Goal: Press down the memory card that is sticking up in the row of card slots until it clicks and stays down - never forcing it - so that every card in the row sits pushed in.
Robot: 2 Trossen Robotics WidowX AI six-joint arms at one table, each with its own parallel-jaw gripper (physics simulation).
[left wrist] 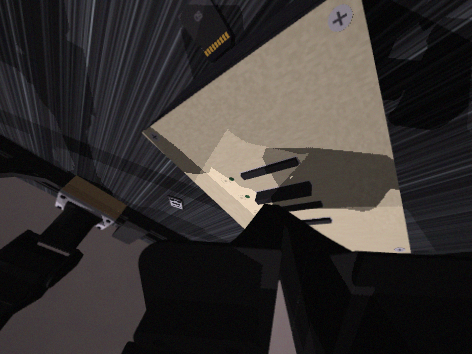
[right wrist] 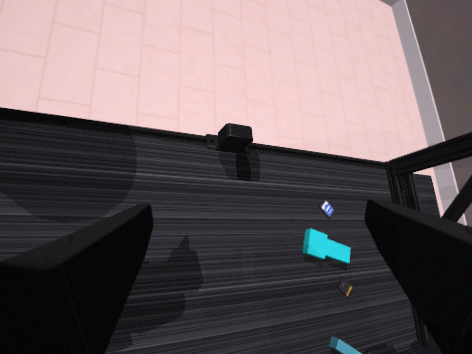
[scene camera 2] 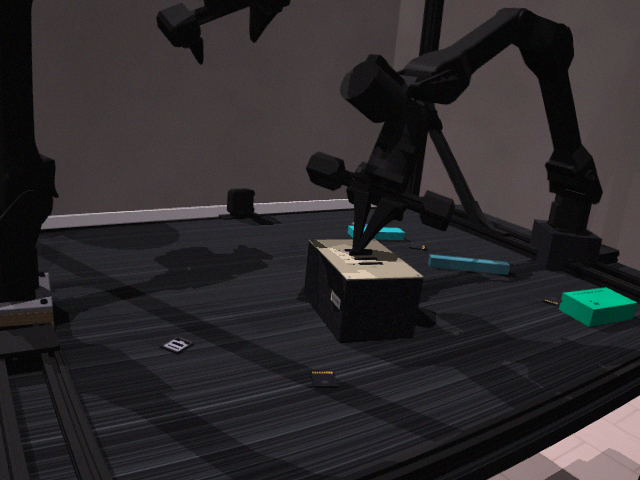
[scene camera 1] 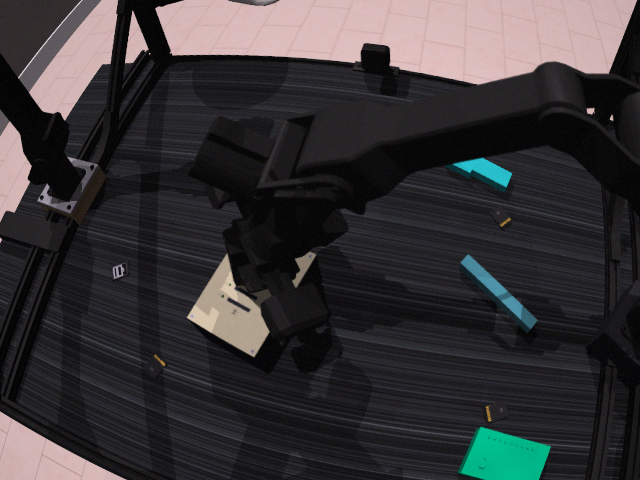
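Seen in the pictures: left gripper, between the fingertips: (left wrist: 270,211) (scene camera 2: 355,254) (scene camera 1: 238,282); right gripper, between the fingertips: (right wrist: 259,212) (scene camera 2: 226,51); left arm's base, origin of its link: (scene camera 2: 567,228); right arm's base, origin of its link: (left wrist: 83,213) (scene camera 2: 6,290) (scene camera 1: 66,182).
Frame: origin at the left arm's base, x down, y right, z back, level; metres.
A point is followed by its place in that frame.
Observation:
A dark box with a cream top (scene camera 1: 227,328) @(x -0.011, y -0.367, z -0.391 m) (scene camera 2: 385,272) @(x -0.011, y -0.364, z -0.389 m) (left wrist: 300,100) @(x -0.011, y -0.260, z -0.402 m) holds a row of dark memory cards in slots. In the left wrist view, the second card from the top (left wrist: 292,191) @(x -0.015, y -0.304, z -0.408 m) looks thicker and taller than the top card (left wrist: 270,168) @(x -0.013, y -0.290, z -0.418 m) and the lowest card (left wrist: 320,221) @(x -0.013, y -0.335, z -0.395 m). My left gripper (scene camera 2: 356,249) @(x -0.016, y -0.322, z -0.423 m) (left wrist: 270,211) @(x -0.016, y -0.322, z -0.423 m) is shut and empty, its tips low over the row. They hide part of the third card (left wrist: 307,205) @(x -0.013, y -0.319, z -0.402 m); whether they touch a card is unclear. My right gripper (scene camera 2: 227,51) @(x -0.244, y -0.107, z -0.630 m) (right wrist: 259,212) @(x -0.244, y -0.107, z -0.630 m) is open and empty, high above the table.
Loose cards (scene camera 1: 155,365) @(x 0.066, y -0.481, z -0.453 m) (scene camera 1: 119,271) @(x 0.066, y -0.443, z -0.610 m) (scene camera 1: 500,217) @(x 0.067, y 0.010, z -0.279 m) (scene camera 1: 496,411) @(x 0.066, y -0.204, z -0.097 m) lie around the box. A green block (scene camera 1: 506,454) @(x 0.041, y -0.242, z -0.047 m) (scene camera 2: 597,307) @(x 0.041, y -0.287, z -0.066 m), a blue bar (scene camera 1: 498,292) @(x 0.051, y -0.089, z -0.207 m) (scene camera 2: 467,264) @(x 0.057, y -0.095, z -0.212 m) and a cyan block (scene camera 1: 485,172) @(x 0.053, y 0.047, z -0.339 m) (right wrist: 315,244) @(x 0.054, y 0.040, z -0.385 m) lie to the right. The left arm reaches over the box.

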